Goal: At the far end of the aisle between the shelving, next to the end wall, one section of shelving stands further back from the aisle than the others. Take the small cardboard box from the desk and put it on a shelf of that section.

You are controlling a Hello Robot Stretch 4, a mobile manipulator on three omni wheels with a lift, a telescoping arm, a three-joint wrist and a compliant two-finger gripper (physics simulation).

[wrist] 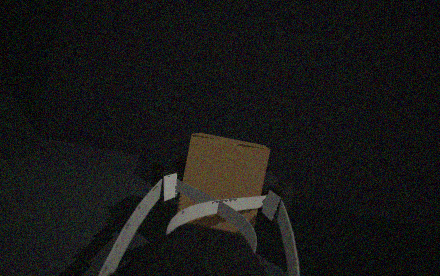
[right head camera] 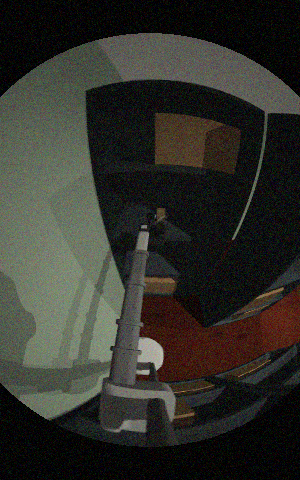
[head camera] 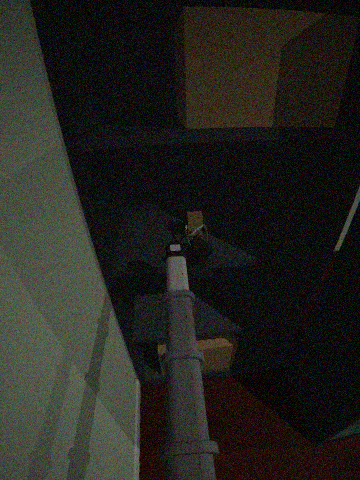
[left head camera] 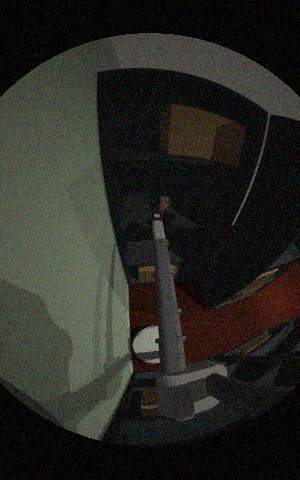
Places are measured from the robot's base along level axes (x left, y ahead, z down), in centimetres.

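Where they show: gripper, fingertip midpoint: (wrist: 223, 179) (right head camera: 160, 212) (head camera: 194, 219) (left head camera: 163, 200); robot's base at its link origin: (right head camera: 142, 354) (left head camera: 152, 343).
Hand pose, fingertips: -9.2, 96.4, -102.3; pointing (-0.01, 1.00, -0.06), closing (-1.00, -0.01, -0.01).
Each offset is from my fingertips to the centre of the thing, as dx, dy, dz. Level surfaces: height alone.
The small cardboard box {+0.0, -2.3, +0.7} (head camera: 195, 219) (left head camera: 164, 201) (right head camera: 161, 214) (wrist: 225, 167) is held between the fingers of my gripper (wrist: 223, 179), which is shut on it. The box looks slightly tilted in the wrist view. My arm reaches into a dark shelving section beside the pale wall. The box is over a middle shelf board {dz +6.0} (head camera: 137, 230) (right head camera: 129, 220), below an upper shelf (head camera: 125, 141). Shadow and noise hide whether the box touches the board. The desk cannot be made out.
A large cardboard box {-17.5, -4.7, -53.2} (head camera: 230, 70) (left head camera: 192, 131) (right head camera: 180, 140) stands on the upper shelf. Another box {+0.3, -5.4, +83.9} (head camera: 217, 354) (right head camera: 161, 285) is on a lower shelf {dz +51.7} (head camera: 155, 312). The pale wall (head camera: 40, 225) is close at left. A dark panel (right head camera: 235, 280) stands at right. The floor {dz +105.0} (right head camera: 220, 340) is red.
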